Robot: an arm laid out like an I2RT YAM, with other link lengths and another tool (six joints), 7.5 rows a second.
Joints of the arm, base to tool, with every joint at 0 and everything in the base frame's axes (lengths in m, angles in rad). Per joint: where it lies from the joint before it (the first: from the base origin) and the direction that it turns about. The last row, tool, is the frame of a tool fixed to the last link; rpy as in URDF.
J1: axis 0 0 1 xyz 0 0 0.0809
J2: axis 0 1 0 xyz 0.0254 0.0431 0.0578
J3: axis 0 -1 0 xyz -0.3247 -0.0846 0
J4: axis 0 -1 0 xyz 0.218 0.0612 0.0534
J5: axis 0 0 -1 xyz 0.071 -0.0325 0.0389
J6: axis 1 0 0 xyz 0.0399 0 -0.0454
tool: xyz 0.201 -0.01 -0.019 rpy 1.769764 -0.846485 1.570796
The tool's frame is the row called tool.
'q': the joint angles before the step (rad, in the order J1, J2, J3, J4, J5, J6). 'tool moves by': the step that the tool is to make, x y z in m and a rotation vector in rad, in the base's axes. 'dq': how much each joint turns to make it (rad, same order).
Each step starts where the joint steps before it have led.
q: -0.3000, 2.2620, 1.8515, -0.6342, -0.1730, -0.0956
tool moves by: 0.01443, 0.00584, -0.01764, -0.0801, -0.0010, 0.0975
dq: 0.0324, 0.0427, 0.0000, 0.0511, 0.0332, -0.0961
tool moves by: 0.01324, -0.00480, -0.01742, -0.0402, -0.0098, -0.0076
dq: 0.0149, 0.0446, 0.0000, 0.0645, 0.0427, 0.0004
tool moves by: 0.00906, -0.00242, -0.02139, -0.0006, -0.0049, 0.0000
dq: -0.0004, 0.0492, 0.0000, 0.0541, -0.0008, 0.0000
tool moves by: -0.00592, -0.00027, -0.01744, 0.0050, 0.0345, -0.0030
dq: -0.0012, 0.0275, 0.0000, -0.0072, 0.0042, -0.0004
